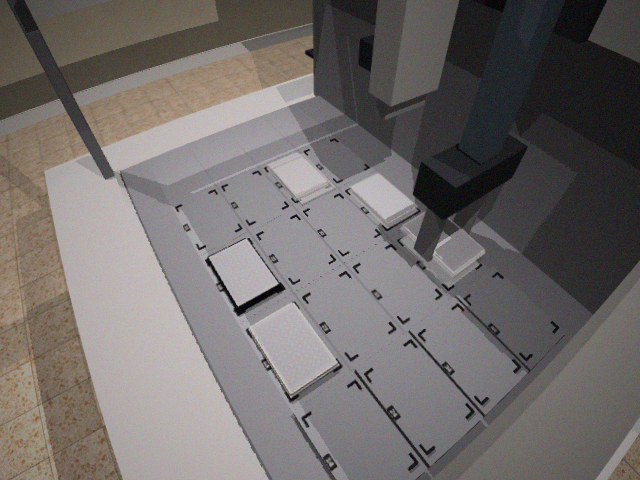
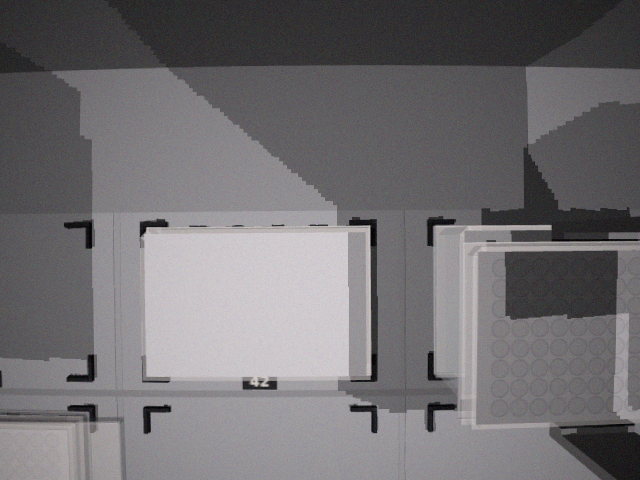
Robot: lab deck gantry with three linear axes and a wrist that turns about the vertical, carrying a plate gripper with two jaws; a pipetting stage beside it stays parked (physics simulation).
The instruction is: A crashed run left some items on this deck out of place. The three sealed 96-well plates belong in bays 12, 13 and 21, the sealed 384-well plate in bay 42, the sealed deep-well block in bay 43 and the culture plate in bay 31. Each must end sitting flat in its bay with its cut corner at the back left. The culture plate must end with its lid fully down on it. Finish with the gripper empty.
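Pixels of known places: gripper, fingertip midpoint: (image 1: 441,241) (image 2: 586,329); robot's base at its link origin: (image 1: 177,208).
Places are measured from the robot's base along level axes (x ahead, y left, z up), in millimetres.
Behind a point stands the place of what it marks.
Observation:
My gripper (image 1: 448,232) {x 392, y 354, z 42 mm} is low over bay 43, its jaws shut on the front and back sides of a sealed 96-well plate (image 1: 464,253) {x 438, y 358, z 56 mm} (image 2: 558,341) {x 370, y 353, z 55 mm}. This plate lies flat on the deep-well block (image 1: 410,228) (image 2: 447,310) in bay 43, cut corner back left. The 384-well plate (image 1: 382,195) {x 226, y 365, z 14 mm} (image 2: 248,304) {x 225, y 364, z 14 mm} sits in bay 42, cut corner back left. A black-based plate (image 1: 245,273) {x 237, y 44, z 14 mm} is in bay 12 and a pale plate (image 1: 294,348) {x 399, y 43, z 15 mm} in bay 13. The culture plate (image 1: 297,173) {x 74, y 253, z 19 mm} (image 2: 36,449) {x 106, y 285, z 17 mm} is at bay 31; a clear part shows past its right side. Its lid seating is unclear.
The parked pipetting stage (image 1: 408,51) hangs behind and left of the gripper. Bay 21 in row two and bay 44, right of the stack, hold no plate. A grey post (image 1: 67,98) {x -207, y -102, z 201 mm} stands at the deck's left edge.

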